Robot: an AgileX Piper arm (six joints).
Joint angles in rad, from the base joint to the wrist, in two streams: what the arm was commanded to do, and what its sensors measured. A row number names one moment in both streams.
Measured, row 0:
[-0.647, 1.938, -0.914, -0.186, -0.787, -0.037]
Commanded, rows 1 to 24:
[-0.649, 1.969, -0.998, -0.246, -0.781, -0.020]
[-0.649, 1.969, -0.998, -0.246, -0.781, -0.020]
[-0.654, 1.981, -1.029, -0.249, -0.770, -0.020]
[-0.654, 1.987, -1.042, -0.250, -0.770, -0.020]
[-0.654, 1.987, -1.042, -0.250, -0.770, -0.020]
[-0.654, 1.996, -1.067, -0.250, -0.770, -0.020]
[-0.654, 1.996, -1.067, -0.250, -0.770, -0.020]
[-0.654, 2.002, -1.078, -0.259, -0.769, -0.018]
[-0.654, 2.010, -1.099, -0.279, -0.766, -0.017]
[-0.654, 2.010, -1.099, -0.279, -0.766, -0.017]
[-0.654, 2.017, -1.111, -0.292, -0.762, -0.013]
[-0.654, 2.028, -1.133, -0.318, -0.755, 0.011]
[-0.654, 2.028, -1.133, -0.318, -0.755, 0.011]
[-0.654, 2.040, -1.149, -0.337, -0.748, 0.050]
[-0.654, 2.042, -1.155, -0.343, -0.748, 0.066]
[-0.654, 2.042, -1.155, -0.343, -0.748, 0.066]
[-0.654, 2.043, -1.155, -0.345, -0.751, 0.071]
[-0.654, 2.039, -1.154, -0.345, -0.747, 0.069]
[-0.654, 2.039, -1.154, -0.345, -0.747, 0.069]
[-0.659, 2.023, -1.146, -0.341, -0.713, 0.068]
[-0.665, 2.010, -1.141, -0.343, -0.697, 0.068]
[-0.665, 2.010, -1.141, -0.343, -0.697, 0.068]
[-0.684, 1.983, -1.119, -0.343, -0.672, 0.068]
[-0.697, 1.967, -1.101, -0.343, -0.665, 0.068]
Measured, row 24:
[-0.706, 1.997, -1.104, -0.253, -0.635, 0.070]
